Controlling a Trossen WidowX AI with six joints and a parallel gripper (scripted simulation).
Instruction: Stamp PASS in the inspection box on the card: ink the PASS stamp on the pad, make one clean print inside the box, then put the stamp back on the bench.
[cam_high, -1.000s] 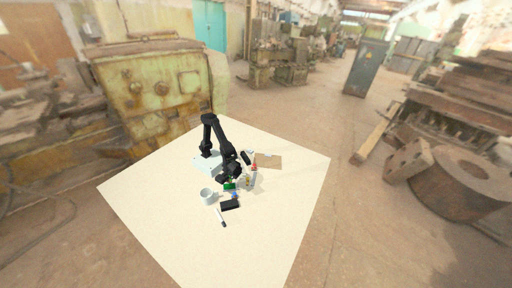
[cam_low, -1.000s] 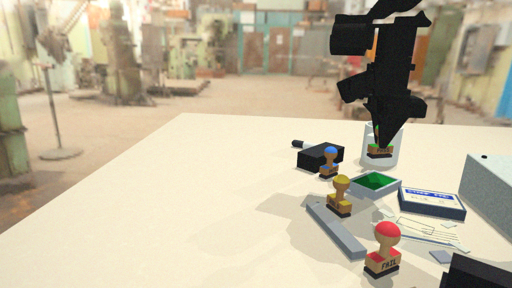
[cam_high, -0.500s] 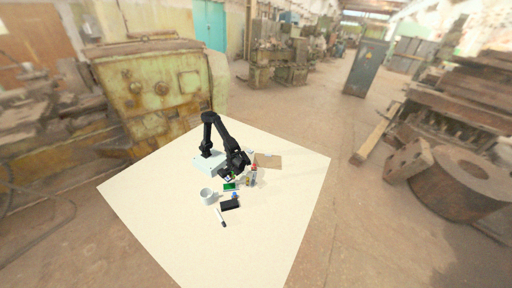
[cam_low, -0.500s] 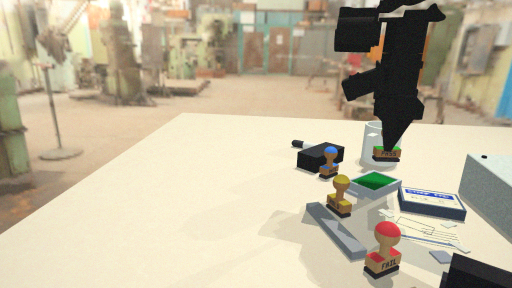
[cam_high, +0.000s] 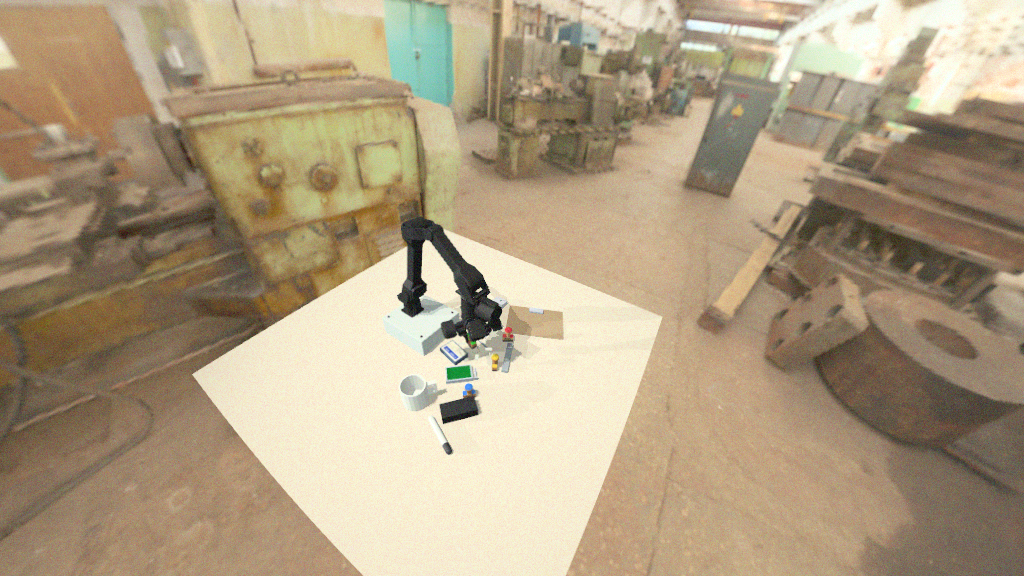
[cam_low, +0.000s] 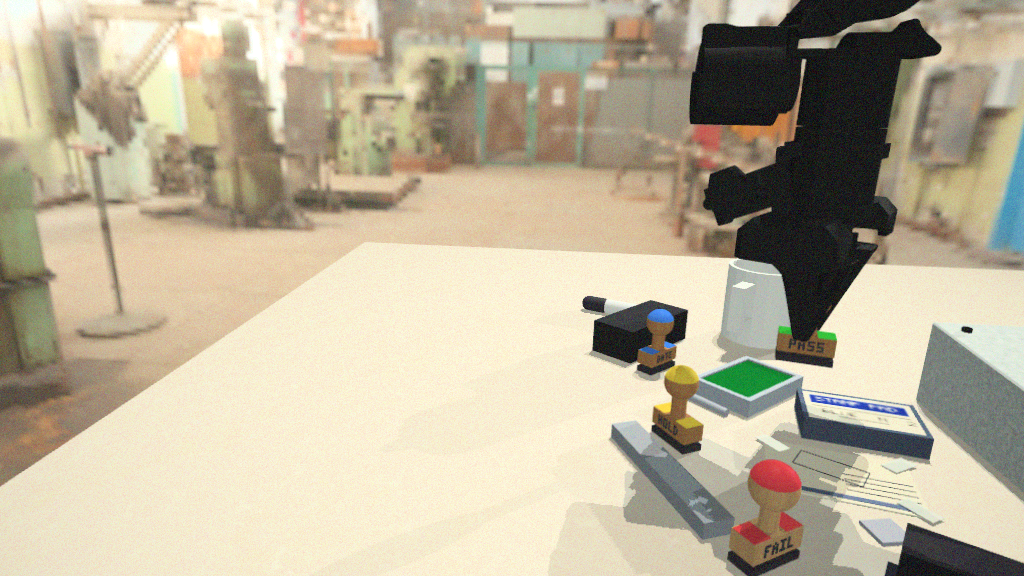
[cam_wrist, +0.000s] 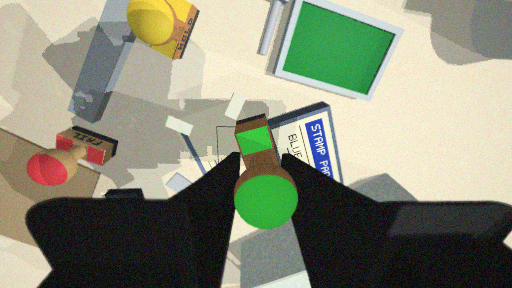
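The card is 90 mm below my gripper tip, 50 mm to the left of it and 20 mm behind it. Round my gripper tip: PASS stamp (right at my gripper tip); yellow HOLD stamp (90 mm ahead, 70 mm below, 20 mm to the left); blue stamp pad box (80 mm below, 60 mm behind, 30 mm to the right).
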